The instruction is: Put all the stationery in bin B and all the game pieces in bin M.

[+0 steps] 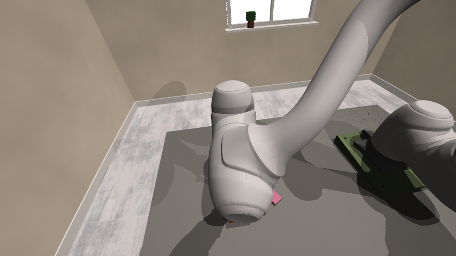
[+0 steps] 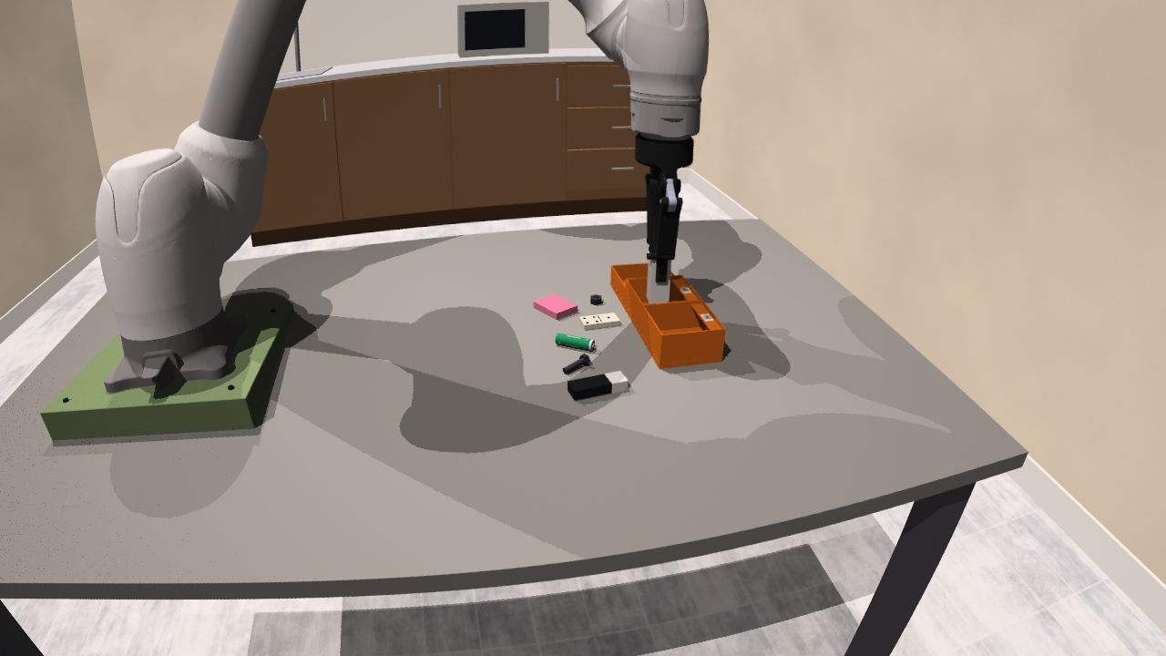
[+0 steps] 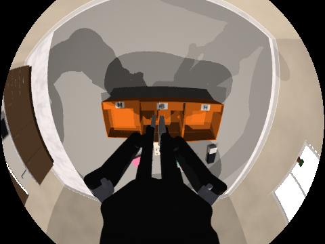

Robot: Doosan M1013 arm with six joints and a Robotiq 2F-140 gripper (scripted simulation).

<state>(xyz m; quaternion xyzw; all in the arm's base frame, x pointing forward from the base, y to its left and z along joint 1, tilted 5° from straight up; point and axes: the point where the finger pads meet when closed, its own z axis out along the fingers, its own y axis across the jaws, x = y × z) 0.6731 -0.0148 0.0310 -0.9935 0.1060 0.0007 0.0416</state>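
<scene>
My gripper is now 4 cm above the orange three-compartment bin and 1 cm to the left of it. From my hand the other things lie so: green battery 13 cm behind, 5 cm to the right, 5 cm below; cream domino 9 cm behind, 5 cm below; small black nut 7 cm to the left, 7 cm behind, 5 cm below.
</scene>
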